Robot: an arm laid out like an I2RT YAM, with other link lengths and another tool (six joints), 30 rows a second.
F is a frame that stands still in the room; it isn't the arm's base.
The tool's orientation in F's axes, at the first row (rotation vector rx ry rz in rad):
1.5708 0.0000 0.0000
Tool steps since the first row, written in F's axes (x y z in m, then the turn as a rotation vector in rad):
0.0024 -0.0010 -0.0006 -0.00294 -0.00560 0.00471
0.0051 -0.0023 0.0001 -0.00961 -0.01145 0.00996
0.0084 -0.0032 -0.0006 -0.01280 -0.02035 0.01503
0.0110 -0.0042 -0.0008 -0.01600 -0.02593 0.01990
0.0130 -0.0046 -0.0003 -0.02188 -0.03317 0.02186
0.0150 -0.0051 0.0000 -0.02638 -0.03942 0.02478
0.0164 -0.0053 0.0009 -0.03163 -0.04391 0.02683
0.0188 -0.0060 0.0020 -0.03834 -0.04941 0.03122
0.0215 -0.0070 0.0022 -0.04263 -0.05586 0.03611
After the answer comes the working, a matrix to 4 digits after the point.
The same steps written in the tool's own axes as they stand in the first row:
0.0024 -0.0006 0.0010 -0.00294 0.00471 0.00560
0.0051 0.0001 0.0023 -0.00961 0.00996 0.01145
0.0084 -0.0006 0.0032 -0.01280 0.01503 0.02035
0.0110 -0.0008 0.0042 -0.01600 0.01990 0.02593
0.0130 -0.0003 0.0046 -0.02188 0.02186 0.03317
0.0150 0.0000 0.0051 -0.02638 0.02478 0.03942
0.0164 0.0009 0.0053 -0.03163 0.02683 0.04391
0.0188 0.0020 0.0060 -0.03834 0.03122 0.04941
0.0215 0.0022 0.0070 -0.04263 0.03611 0.05586

The tool's axes in the first row as the columns of a matrix, in F's axes (rounded; the answer above uses it unrounded):
1.0000 0.0000 0.0000
0.0000 0.0000 -1.0000
0.0000 1.0000 0.0000

